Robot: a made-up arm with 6 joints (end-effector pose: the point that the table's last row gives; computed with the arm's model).
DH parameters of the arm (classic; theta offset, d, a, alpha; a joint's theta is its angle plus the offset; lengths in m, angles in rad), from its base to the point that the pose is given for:
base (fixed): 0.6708 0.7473 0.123 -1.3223
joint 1: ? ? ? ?
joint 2: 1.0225 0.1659 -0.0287 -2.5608
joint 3: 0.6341 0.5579 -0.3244 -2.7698
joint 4: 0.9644 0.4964 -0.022 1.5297
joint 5: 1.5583 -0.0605 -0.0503 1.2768
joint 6: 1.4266 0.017 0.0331 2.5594
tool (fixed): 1.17 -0.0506 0 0
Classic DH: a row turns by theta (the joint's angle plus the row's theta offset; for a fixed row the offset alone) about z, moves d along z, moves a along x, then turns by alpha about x.
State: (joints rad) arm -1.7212 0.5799 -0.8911 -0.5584 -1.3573 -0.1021
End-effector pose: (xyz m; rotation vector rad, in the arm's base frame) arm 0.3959 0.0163 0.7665 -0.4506 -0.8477 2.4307
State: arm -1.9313 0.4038 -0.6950 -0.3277 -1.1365 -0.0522
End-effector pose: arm 0.3453 -0.0508 0.6745 -0.0548 -1.1178 2.2252
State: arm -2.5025 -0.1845 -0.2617 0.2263 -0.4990 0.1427
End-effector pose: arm 0.1973 0.1191 0.4205 1.1274 -1.9397 1.7835
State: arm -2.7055 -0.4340 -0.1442 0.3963 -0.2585 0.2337
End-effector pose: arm 0.1521 0.2607 0.4041 -1.4949 2.0957 -1.6388
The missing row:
joint 1: 0.647 0.1368 0.0021 1.6118
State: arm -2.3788 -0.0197 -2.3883 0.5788 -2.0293 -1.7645
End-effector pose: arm 0.0503 0.2654 1.0983 0.6636 -0.0927 0.6774
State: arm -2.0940 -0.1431 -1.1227 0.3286 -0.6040 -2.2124
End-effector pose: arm 0.2818 0.0066 0.6443 0.1358 1.6204 -0.1253
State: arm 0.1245 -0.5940 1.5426 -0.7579 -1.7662 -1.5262
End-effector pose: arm -0.0807 0.4867 1.1510 0.1145 1.7731 0.4753
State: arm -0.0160 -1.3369 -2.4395 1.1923 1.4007 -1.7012
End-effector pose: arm 0.2510 0.0725 0.5671 2.8679 -0.3463 -0.5857
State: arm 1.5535 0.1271 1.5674 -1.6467 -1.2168 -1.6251
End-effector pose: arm 0.2156 0.5379 0.9233 1.3180 -2.5473 -0.1387
